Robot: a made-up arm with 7 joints. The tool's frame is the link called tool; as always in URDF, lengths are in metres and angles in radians.
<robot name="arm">
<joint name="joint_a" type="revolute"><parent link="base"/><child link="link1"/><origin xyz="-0.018 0.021 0.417" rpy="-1.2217 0 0"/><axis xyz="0 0 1"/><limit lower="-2.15" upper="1.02"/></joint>
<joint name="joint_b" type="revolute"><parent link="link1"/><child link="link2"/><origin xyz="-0.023 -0.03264 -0.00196" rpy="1.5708 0 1.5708"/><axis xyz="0 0 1"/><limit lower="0.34" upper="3.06"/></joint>
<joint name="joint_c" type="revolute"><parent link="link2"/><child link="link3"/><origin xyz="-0.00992 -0.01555 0.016" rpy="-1.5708 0 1.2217"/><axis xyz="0 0 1"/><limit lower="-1.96" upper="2.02"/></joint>
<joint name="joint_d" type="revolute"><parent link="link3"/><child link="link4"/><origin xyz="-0.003 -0.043 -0.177" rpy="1.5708 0 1.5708"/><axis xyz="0 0 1"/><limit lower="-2.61" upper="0.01"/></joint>
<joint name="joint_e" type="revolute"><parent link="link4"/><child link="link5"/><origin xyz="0.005 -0.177 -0.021" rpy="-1.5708 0 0"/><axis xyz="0 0 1"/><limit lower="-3.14" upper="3.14"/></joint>
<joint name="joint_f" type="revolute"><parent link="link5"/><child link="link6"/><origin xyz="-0.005 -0.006 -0.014" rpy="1.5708 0 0"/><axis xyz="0 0 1"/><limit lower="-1.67" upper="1.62"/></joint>
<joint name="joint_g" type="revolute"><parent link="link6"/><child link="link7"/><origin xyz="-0.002 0.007 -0.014" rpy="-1.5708 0 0"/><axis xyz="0 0 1"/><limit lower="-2.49" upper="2.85"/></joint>
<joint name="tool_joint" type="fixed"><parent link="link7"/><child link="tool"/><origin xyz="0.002 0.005 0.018" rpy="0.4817 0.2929 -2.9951"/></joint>
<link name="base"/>
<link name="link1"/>
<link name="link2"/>
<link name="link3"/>
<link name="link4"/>
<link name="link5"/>
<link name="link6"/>
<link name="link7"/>
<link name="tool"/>
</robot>
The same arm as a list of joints. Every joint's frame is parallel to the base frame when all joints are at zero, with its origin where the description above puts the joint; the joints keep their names.
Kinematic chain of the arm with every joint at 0, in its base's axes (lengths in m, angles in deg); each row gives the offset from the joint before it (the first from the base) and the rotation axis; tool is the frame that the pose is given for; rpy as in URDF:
joint_a: xyz -0.018 0.021 0.417 axis 0 0.9397 0.342
joint_b: xyz -0.023 -0.013 0.03 axis +x
joint_c: xyz 0.016 -0.018 0.004 axis +z
joint_d: xyz 0.043 -0.003 -0.177 axis +y
joint_e: xyz -0.005 -0.021 -0.177 axis +z
joint_f: xyz 0.005 0.006 -0.014 axis +y
joint_g: xyz 0.002 -0.014 0.007 axis +z
tool: xyz -0.002 -0.005 0.018 rpy 27.6 16.78 8.39
Joint limits (deg, base to tool): -123.19..58.44 19.48..175.33 -112.3..115.74 -149.54..0.57 -179.91..179.91 -95.68..92.82 -142.67..163.29

